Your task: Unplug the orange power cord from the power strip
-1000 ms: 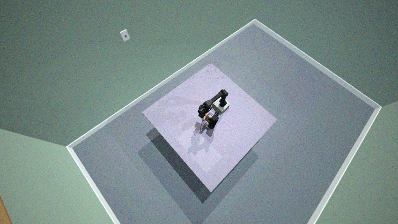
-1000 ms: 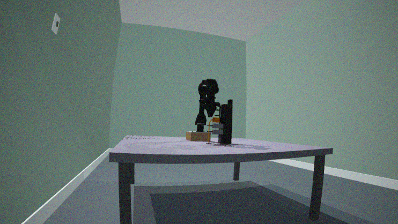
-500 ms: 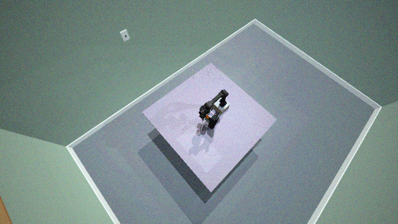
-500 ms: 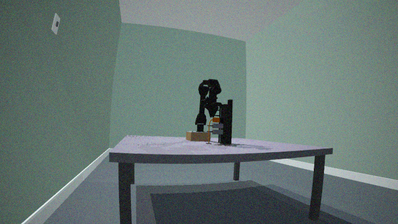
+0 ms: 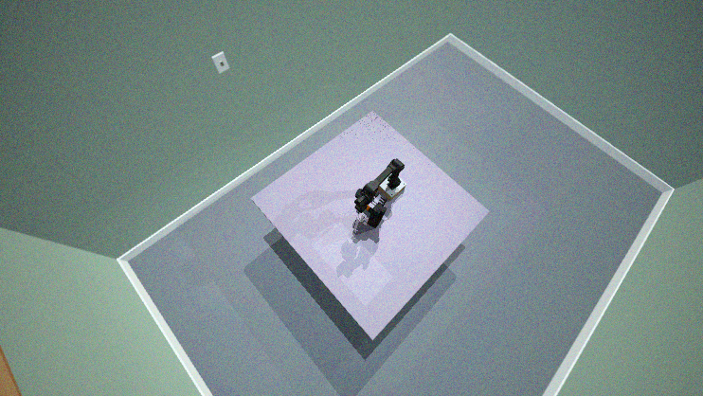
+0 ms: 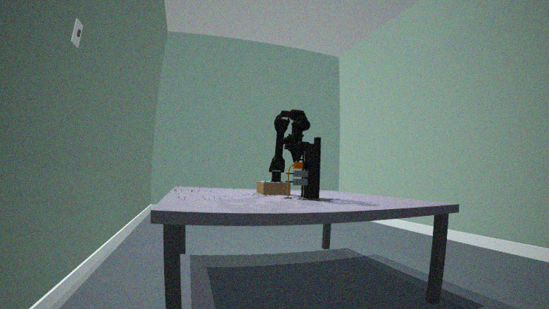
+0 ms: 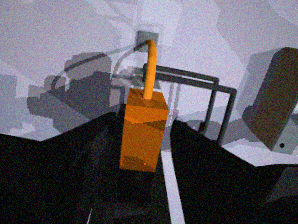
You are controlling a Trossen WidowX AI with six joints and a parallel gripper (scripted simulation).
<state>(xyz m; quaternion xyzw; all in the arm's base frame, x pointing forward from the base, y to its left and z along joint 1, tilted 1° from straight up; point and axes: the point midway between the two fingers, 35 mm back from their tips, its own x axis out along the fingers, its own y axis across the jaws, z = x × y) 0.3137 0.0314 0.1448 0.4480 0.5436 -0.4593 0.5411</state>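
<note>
The orange plug is 1 cm behind my gripper tip, 3 cm to the left of it and 1 cm below it.
</note>
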